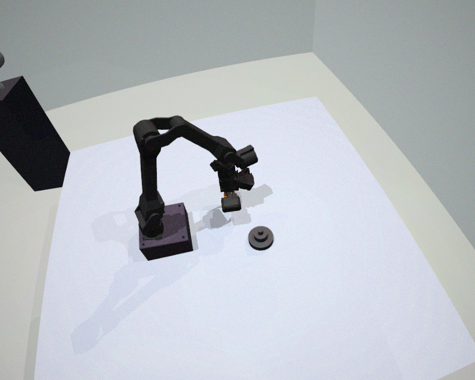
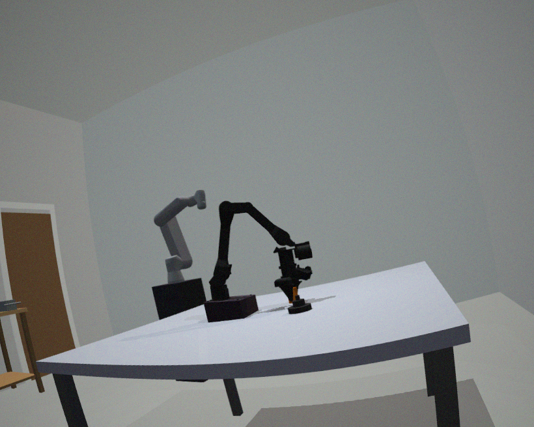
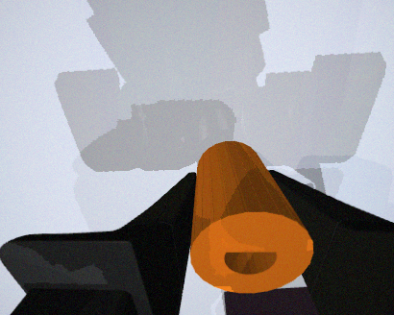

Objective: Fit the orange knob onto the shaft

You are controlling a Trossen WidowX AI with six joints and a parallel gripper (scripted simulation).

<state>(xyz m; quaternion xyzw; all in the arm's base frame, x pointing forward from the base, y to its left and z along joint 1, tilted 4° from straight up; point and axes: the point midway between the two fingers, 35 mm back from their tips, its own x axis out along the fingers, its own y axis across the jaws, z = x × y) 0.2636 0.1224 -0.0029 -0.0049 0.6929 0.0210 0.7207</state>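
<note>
Right now the pedestal is 160 mm to the right of my gripper tip, 90 mm ahead of it and 10 mm above it. The rest, counted from my gripper tip: orange knob: 20 mm above.
</note>
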